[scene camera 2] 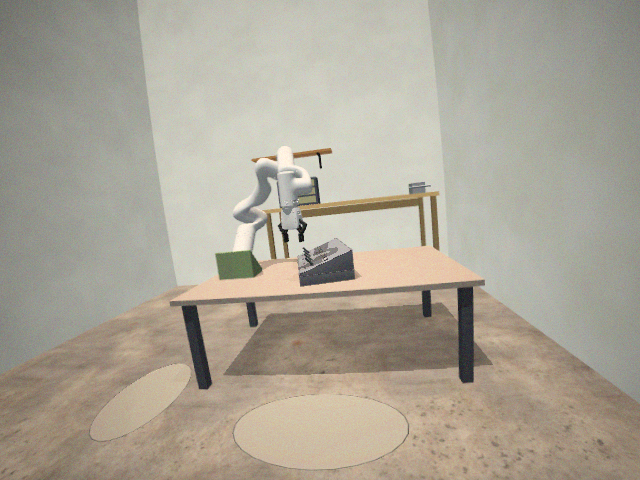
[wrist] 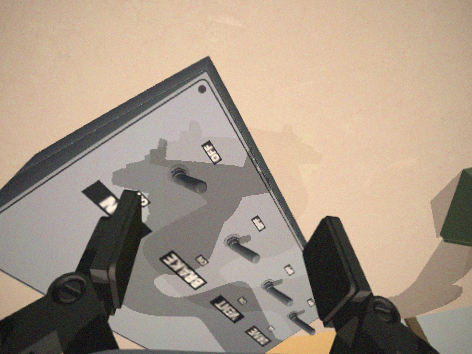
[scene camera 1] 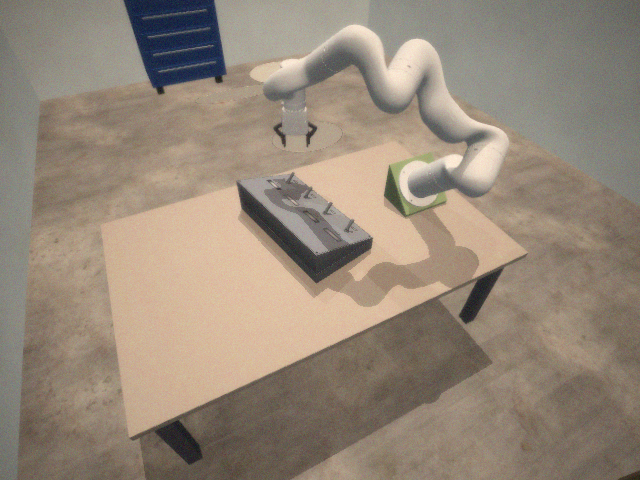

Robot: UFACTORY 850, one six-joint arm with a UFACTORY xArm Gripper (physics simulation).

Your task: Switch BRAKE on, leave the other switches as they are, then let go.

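The grey sloped switch panel (scene camera 1: 273, 206) (scene camera 2: 336, 271) (wrist: 55, 225) stands on the table. The BRAKE lever (scene camera 1: 309, 192) (wrist: 243, 249) is second in the row, between the FAN lever (scene camera 1: 291, 177) (wrist: 189, 180) and the VENT lever (scene camera 1: 328, 208) (wrist: 278, 293). The DRIVE lever (scene camera 1: 349, 225) (wrist: 301, 323) is at the other end. All the levers lean alike, apparently to the OFF side, away from the name labels such as the BRAKE label (wrist: 183, 270). My gripper (scene camera 1: 296, 144) (scene camera 2: 293, 239) (wrist: 231, 224) is open and empty, above the panel and apart from the levers. Part of the FAN label is hidden behind a finger.
The green wedge base (scene camera 1: 398, 188) (scene camera 2: 235, 265) (wrist: 460, 215) carries the arm on the same table (scene camera 1: 196, 310) (scene camera 2: 403, 263) (wrist: 350, 75). A wooden bench (scene camera 2: 361, 200) stands behind in scene camera 2. A blue drawer cabinet (scene camera 1: 180, 43) stands at the wall.
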